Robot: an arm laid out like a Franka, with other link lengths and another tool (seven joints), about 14 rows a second.
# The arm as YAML. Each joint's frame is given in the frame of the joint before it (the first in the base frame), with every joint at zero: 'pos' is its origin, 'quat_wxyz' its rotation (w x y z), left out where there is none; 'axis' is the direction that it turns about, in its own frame. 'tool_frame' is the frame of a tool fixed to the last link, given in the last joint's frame.
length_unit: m
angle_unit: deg
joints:
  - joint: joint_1
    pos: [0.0, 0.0, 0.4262]
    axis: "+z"
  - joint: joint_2
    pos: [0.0, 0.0, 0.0]
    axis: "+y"
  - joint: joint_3
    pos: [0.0, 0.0, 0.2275]
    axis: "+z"
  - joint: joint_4
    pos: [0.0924, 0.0, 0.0]
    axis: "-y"
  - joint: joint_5
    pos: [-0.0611, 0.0, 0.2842]
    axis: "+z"
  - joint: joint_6
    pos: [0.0, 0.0, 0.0]
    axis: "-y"
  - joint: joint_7
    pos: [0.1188, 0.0, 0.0]
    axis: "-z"
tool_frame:
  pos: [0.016, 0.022, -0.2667]
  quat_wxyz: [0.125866, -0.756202, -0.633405, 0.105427]
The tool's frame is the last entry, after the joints.
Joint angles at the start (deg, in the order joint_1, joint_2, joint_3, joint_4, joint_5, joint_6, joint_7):
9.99 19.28 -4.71 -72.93 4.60 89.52 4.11
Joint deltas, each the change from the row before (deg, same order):
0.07 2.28 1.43 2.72 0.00 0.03 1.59
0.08 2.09 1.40 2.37 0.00 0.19 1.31
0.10 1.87 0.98 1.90 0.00 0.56 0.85
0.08 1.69 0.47 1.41 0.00 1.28 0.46
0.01 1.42 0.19 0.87 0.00 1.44 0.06
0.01 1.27 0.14 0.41 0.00 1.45 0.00
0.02 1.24 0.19 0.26 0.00 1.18 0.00
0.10 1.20 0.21 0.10 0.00 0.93 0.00
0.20 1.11 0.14 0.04 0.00 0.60 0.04
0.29 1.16 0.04 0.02 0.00 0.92 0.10
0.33 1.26 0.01 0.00 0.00 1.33 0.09
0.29 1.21 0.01 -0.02 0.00 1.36 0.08
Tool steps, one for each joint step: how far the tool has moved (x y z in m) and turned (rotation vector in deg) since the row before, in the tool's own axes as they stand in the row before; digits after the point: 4 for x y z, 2 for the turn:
0.0160 0.0057 0.0021 -0.27 0.38 -0.04
0.0157 0.0048 0.0029 -0.23 0.42 -0.28
0.0120 0.0058 0.0029 -0.38 0.40 -0.31
0.0076 0.0087 0.0018 -0.85 0.44 -0.18
0.0039 0.0089 0.0026 -0.81 0.31 -0.19
0.0028 0.0081 0.0048 -0.53 0.21 -0.14
0.0026 0.0066 0.0071 -0.15 0.11 -0.15
0.0029 0.0050 0.0092 0.21 -0.02 -0.19
0.0027 0.0033 0.0102 0.49 -0.14 -0.15
0.0030 0.0045 0.0098 0.24 -0.09 -0.10
0.0035 0.0058 0.0097 -0.04 -0.03 -0.14
0.0031 0.0058 0.0092 -0.10 0.00 -0.12

